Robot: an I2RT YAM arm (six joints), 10 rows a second.
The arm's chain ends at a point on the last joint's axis. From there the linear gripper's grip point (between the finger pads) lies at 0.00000 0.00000 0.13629 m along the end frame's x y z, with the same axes.
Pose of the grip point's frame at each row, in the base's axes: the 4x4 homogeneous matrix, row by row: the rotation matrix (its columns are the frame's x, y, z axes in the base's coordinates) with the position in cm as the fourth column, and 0 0 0 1 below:
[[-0.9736, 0.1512, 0.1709, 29.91], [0.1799, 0.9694, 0.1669, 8.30], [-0.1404, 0.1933, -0.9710, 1.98], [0, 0, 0, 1]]
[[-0.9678, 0.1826, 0.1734, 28.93], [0.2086, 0.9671, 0.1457, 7.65], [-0.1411, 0.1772, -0.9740, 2.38], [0, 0, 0, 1]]
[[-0.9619, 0.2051, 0.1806, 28.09], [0.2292, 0.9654, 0.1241, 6.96], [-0.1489, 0.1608, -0.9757, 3.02], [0, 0, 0, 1]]
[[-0.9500, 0.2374, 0.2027, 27.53], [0.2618, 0.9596, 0.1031, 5.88], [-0.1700, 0.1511, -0.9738, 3.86], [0, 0, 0, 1]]
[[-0.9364, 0.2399, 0.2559, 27.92], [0.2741, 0.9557, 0.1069, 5.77], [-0.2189, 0.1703, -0.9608, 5.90], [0, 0, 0, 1]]
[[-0.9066, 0.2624, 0.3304, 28.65], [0.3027, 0.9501, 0.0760, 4.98], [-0.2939, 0.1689, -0.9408, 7.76], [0, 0, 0, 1]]
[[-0.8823, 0.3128, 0.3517, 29.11], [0.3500, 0.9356, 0.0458, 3.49], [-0.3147, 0.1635, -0.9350, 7.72], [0, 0, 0, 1]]
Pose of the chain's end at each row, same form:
[[-0.9736, 0.1512, 0.1709, 27.58], [0.1799, 0.9694, 0.1669, 6.03], [-0.1404, 0.1933, -0.9710, 15.21], [0, 0, 0, 1]]
[[-0.9678, 0.1826, 0.1734, 26.57], [0.2086, 0.9671, 0.1457, 5.66], [-0.1411, 0.1772, -0.9740, 15.65], [0, 0, 0, 1]]
[[-0.9619, 0.2051, 0.1806, 25.63], [0.2292, 0.9654, 0.1241, 5.27], [-0.1489, 0.1608, -0.9757, 16.32], [0, 0, 0, 1]]
[[-0.9500, 0.2374, 0.2027, 24.77], [0.2618, 0.9596, 0.1031, 4.47], [-0.1700, 0.1511, -0.9738, 17.13], [0, 0, 0, 1]]
[[-0.9364, 0.2399, 0.2559, 24.43], [0.2741, 0.9557, 0.1069, 4.31], [-0.2189, 0.1703, -0.9608, 18.99], [0, 0, 0, 1]]
[[-0.9066, 0.2624, 0.3304, 24.15], [0.3027, 0.9501, 0.0760, 3.94], [-0.2939, 0.1689, -0.9408, 20.58], [0, 0, 0, 1]]
[[-0.8823, 0.3128, 0.3517, 24.32], [0.3500, 0.9356, 0.0458, 2.87], [-0.3147, 0.1635, -0.9350, 20.46], [0, 0, 0, 1]]

